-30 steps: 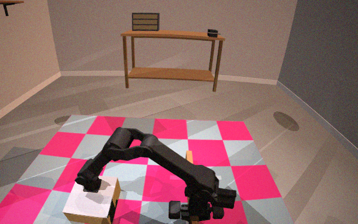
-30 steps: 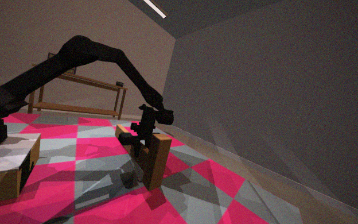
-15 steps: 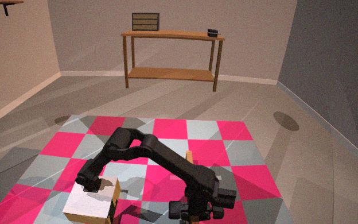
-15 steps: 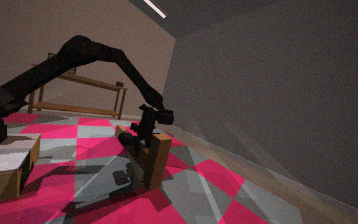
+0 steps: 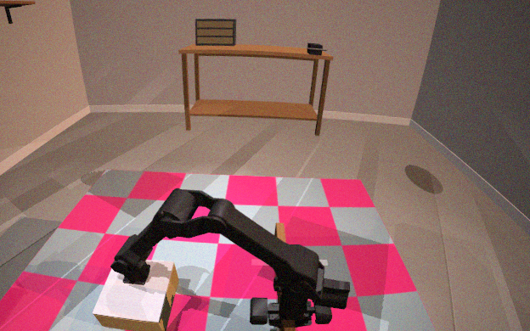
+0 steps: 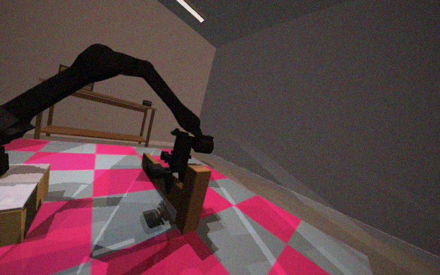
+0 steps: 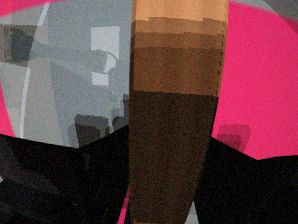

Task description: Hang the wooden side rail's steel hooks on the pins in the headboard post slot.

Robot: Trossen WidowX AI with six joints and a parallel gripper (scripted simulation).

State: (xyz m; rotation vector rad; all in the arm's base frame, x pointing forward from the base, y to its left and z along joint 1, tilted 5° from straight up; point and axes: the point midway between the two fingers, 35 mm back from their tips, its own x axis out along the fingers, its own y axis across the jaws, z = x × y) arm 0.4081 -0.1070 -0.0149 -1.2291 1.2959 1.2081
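The wooden headboard post lies 11 cm to the right of my gripper tip and 4 cm above it.
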